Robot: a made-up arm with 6 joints.
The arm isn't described. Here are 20 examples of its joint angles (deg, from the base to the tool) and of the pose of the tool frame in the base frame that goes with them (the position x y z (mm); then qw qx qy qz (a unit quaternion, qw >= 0)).
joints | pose
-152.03 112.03 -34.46 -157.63 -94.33 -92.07 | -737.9 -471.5 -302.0 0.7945 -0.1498 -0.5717 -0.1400
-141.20 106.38 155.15 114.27 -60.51 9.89 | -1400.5 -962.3 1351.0 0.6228 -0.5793 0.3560 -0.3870
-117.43 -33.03 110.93 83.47 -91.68 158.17 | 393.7 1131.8 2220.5 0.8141 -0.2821 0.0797 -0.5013
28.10 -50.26 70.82 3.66 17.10 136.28 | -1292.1 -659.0 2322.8 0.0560 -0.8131 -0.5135 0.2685
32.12 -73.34 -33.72 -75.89 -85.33 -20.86 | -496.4 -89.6 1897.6 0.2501 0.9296 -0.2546 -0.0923
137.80 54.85 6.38 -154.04 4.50 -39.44 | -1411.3 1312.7 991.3 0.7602 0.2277 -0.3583 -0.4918
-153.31 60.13 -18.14 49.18 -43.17 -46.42 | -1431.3 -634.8 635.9 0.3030 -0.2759 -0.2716 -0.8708
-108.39 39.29 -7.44 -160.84 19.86 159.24 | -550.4 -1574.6 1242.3 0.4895 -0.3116 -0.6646 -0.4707
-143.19 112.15 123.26 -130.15 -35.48 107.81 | -1664.9 -1319.9 853.5 0.2204 -0.6390 -0.6966 0.2406
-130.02 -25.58 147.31 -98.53 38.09 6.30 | 668.3 1024.5 1924.1 0.3832 -0.2433 0.3089 -0.8358
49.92 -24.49 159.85 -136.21 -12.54 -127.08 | -786.4 -899.8 1731.3 0.3180 0.7139 0.5920 0.1970
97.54 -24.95 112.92 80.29 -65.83 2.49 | 277.0 -1011.3 2438.5 0.1201 -0.3064 0.9443 0.0009
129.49 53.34 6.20 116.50 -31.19 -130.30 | -1210.1 1561.8 1100.1 0.0520 0.8198 -0.2498 0.5126
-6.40 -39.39 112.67 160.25 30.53 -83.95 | -1375.1 222.6 2191.4 0.2513 0.6998 0.4139 -0.5252
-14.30 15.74 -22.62 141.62 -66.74 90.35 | 1328.2 -419.1 1798.5 0.4657 -0.0708 0.7970 0.3779
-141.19 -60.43 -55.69 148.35 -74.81 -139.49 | 19.0 123.2 1936.7 0.2881 -0.9143 -0.0231 0.2838
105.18 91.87 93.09 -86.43 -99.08 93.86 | -734.3 2007.3 1053.7 0.3958 -0.7800 -0.4563 -0.1635
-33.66 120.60 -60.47 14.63 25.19 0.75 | 283.2 -126.2 -44.5 0.7499 0.4866 -0.1025 -0.4362
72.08 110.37 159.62 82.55 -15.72 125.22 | 553.1 1684.6 1288.3 0.0685 -0.6045 0.0313 0.7931
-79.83 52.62 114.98 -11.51 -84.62 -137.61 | 305.8 -1446.0 2320.9 0.5008 0.2259 0.5883 0.5933
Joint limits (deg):
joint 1: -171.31..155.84
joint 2: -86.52..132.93
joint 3: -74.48..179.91
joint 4: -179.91..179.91
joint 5: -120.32..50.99
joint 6: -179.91..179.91
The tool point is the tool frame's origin. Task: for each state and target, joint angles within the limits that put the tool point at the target. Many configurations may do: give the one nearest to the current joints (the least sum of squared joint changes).
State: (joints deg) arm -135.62 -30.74 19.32 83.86 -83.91 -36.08
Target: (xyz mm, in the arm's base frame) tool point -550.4 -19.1 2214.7
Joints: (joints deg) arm -159.67 -21.70 -20.86 76.41 -87.42 -35.94
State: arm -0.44 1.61 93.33 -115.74 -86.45 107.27
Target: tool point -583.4 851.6 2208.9
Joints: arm -45.68 -21.18 124.98 -116.25 -95.43 107.41
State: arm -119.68 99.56 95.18 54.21 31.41 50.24
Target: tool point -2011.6 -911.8 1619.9
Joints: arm -157.43 73.42 82.02 49.12 16.36 50.30
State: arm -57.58 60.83 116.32 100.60 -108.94 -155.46
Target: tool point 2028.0 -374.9 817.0
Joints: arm -6.29 102.86 101.07 97.35 -110.41 -155.55
